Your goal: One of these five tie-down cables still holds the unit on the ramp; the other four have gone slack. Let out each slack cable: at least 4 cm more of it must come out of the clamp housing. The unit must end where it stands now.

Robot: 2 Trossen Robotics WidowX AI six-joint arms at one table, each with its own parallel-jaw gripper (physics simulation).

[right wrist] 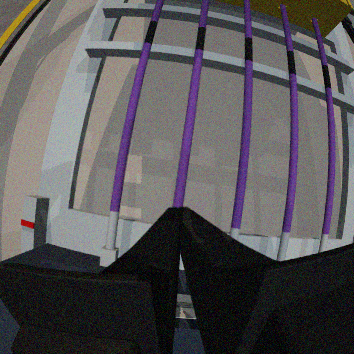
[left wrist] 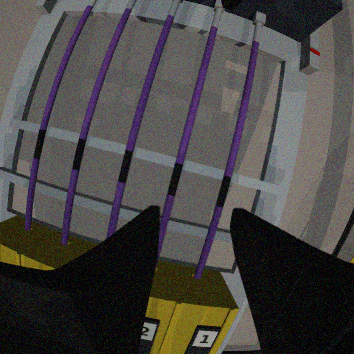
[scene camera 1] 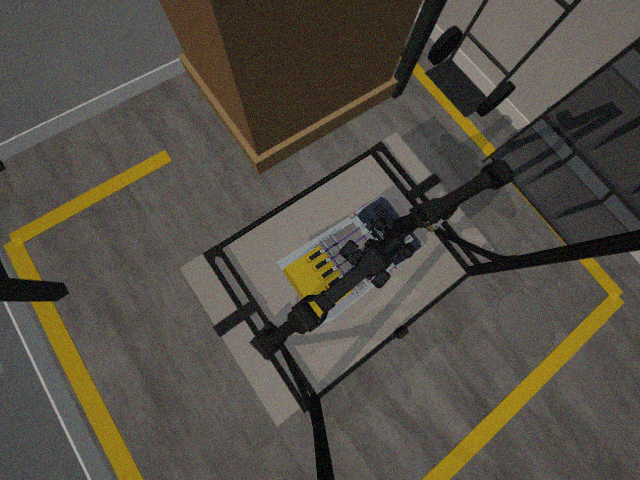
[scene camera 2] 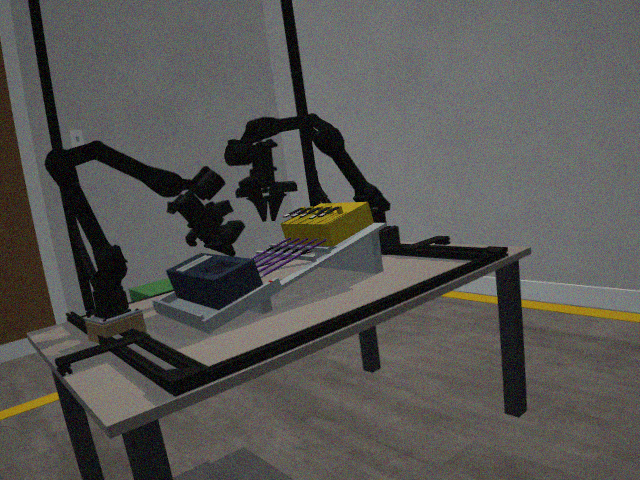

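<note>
The dark blue unit [scene camera 1: 379, 209] [scene camera 2: 217, 281] [right wrist: 55, 257] stands low on the grey ramp [scene camera 2: 361, 253] [left wrist: 292, 125] [right wrist: 65, 142]. Several purple cables with black bands run from it to the yellow clamp housing [scene camera 1: 302, 273] [scene camera 2: 328, 222] [left wrist: 187, 322]. In the left wrist view, cable 1 [left wrist: 245, 100] passes between my left fingertips as seen from above. Black levers with labels 1 [left wrist: 205, 339] and 2 [left wrist: 145, 331] show; a finger partly hides lever 2. My left gripper [scene camera 2: 268, 219] [left wrist: 195, 216] is partly open and empty, above the cables. My right gripper [scene camera 2: 230, 252] [right wrist: 177, 216] is shut and empty, over the unit's cable side.
Two grey crossbars [left wrist: 150, 155] [right wrist: 210, 60] span the ramp beneath the cables. A short post with a red mark [left wrist: 315, 51] [right wrist: 27, 223] stands at the ramp's side by the unit. A green block [scene camera 2: 149, 289] lies behind the unit. A black frame [scene camera 2: 310, 330] borders the table.
</note>
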